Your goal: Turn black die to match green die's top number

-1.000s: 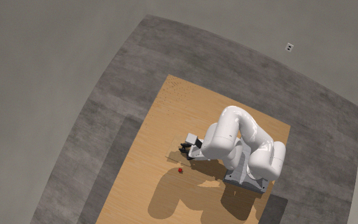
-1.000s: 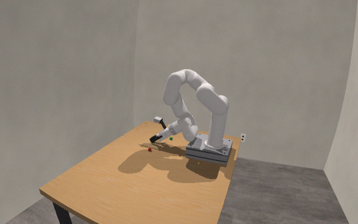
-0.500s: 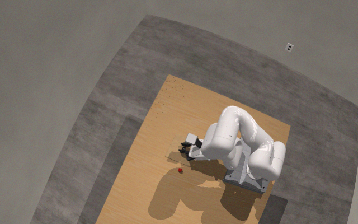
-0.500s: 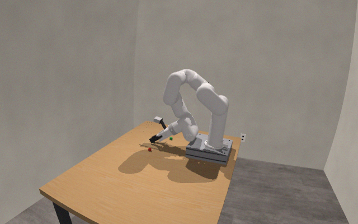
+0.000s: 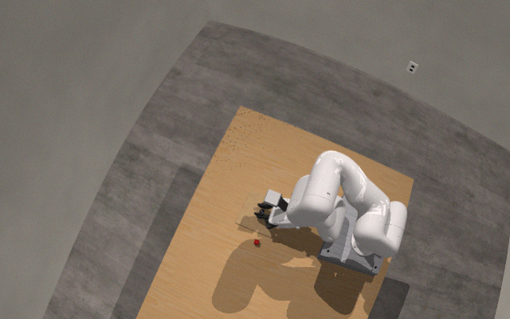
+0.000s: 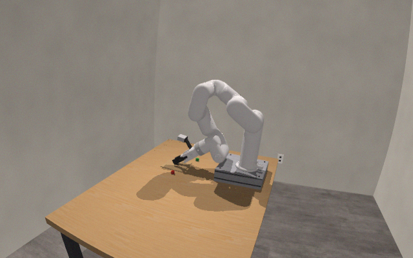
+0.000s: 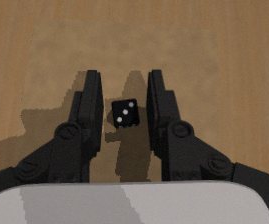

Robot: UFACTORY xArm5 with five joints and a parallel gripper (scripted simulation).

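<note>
Now: hand 20 mm above the black die. Round my hand: tan mat: 30 mm below; red die: 50 mm behind, 110 mm to the left, 20 mm below; green die: 60 mm behind, 130 mm to the right, 20 mm below.
</note>
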